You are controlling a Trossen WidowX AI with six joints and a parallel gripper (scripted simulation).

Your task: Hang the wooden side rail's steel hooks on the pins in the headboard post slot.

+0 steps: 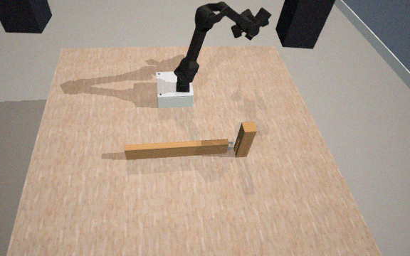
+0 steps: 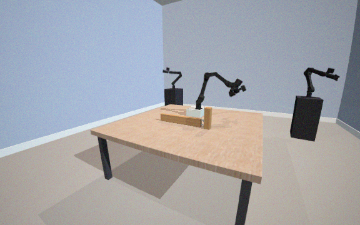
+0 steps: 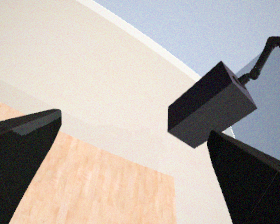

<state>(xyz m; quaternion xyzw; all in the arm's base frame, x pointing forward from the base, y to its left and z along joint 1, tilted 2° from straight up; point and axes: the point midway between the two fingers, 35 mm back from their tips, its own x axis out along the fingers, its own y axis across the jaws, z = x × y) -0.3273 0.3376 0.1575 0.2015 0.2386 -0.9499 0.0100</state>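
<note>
The headboard post is 67 cm ahead of my gripper tip, 9 cm to the right of it and 15 cm below it.
</note>
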